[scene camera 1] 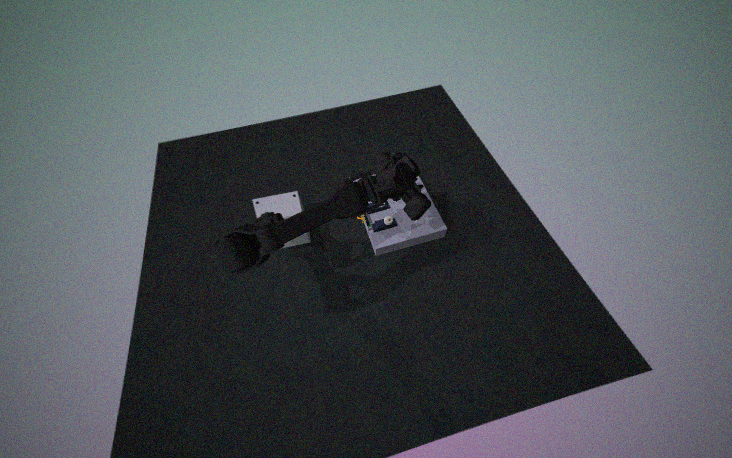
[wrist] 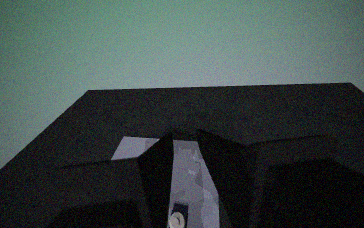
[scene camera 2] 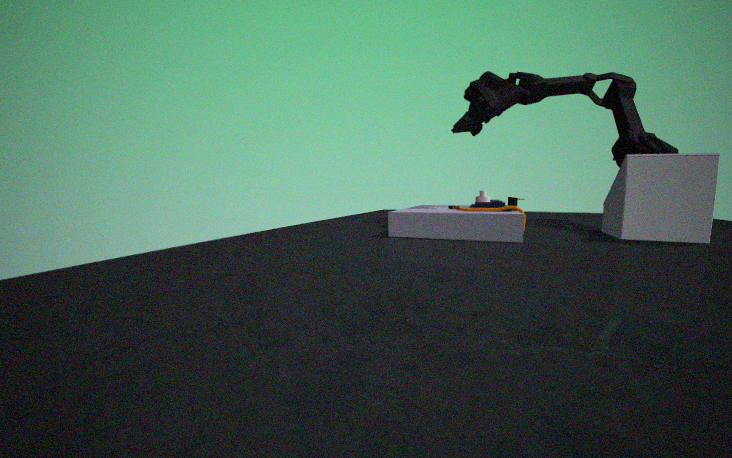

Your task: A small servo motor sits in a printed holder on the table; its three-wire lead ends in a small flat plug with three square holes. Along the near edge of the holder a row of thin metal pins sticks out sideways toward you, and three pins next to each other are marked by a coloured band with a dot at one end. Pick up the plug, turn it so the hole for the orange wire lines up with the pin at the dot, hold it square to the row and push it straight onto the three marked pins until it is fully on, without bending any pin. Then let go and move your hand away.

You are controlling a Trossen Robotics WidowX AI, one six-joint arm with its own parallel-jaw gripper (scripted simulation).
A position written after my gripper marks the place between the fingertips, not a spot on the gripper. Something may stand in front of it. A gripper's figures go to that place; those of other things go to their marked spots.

Labels:
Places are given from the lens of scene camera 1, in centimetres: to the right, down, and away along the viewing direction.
my gripper (scene camera 1: 419,183): 14, -12, 82
grey printed holder (scene camera 1: 430,226): 21, -1, 98

